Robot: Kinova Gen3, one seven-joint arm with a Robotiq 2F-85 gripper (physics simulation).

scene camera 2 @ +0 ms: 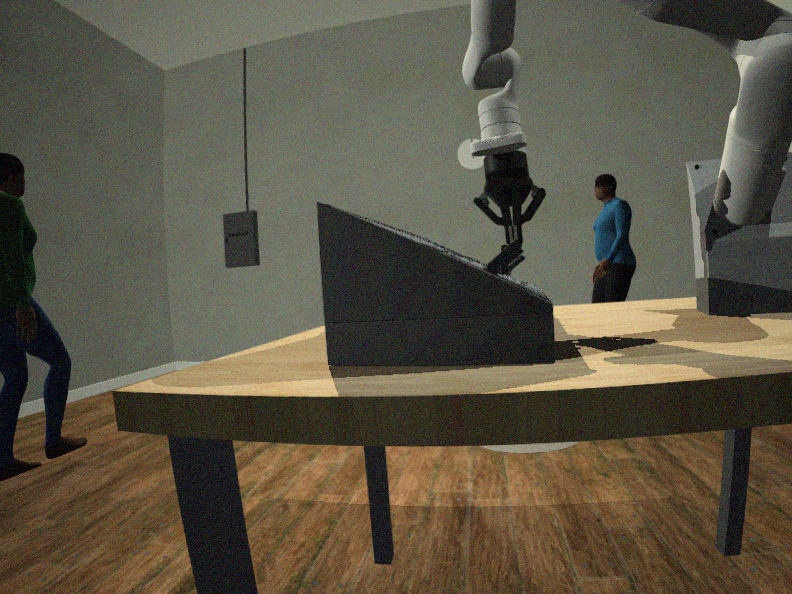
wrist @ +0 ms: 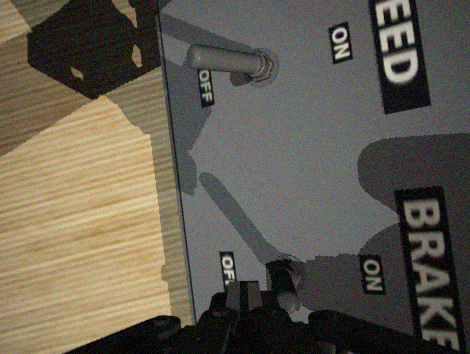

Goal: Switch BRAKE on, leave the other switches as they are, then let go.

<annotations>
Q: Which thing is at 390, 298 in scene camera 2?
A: A sloped switch panel.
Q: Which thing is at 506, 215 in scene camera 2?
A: My gripper.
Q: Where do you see a sloped switch panel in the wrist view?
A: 336, 161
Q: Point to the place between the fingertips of my gripper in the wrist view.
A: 244, 302
</annotations>
